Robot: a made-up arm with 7 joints.
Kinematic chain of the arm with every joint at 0, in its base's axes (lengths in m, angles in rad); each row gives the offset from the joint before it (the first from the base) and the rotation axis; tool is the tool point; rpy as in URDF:
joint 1: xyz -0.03 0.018 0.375 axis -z
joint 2: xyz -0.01 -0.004 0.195 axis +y
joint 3: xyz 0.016 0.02 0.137 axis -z
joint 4: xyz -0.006 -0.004 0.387 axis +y
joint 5: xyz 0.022 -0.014 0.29 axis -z
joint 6: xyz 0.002 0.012 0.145 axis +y
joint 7: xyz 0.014 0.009 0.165 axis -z
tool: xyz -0.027 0.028 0.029 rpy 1.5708 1.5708 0
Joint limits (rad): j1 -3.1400..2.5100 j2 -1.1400..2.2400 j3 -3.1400..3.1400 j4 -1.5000..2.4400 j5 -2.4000..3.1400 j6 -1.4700..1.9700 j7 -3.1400..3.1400
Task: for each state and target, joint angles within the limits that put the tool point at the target. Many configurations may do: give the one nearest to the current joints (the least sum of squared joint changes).
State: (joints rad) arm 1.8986 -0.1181 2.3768 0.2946 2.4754 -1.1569 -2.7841
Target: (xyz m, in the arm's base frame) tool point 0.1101 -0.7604 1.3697
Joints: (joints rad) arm 1.4139 0.6951 2.3190 -0.2459 2.4260 -0.7590 -2.8607
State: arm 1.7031 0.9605 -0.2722 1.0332 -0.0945 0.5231 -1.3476
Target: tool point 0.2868 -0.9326 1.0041
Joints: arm 1.3982 0.8270 -0.4005 0.5317 -0.1116 0.3156 -1.3097
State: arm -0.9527 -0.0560 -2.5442 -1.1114 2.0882 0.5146 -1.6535
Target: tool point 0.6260 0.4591 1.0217
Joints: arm -0.8973 0.3531 -2.5579 -1.2515 2.1007 0.5101 -1.6561
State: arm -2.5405 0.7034 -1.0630 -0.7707 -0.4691 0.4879 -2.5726
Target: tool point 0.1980 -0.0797 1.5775
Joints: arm -2.1988 0.1564 -0.5150 -0.9738 -0.6785 0.6928 -2.6228
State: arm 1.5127 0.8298 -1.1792 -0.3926 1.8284 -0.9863 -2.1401
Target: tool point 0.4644 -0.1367 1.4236
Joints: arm 0.8622 0.5349 -1.1838 0.2940 1.9987 -1.3236 -2.0660
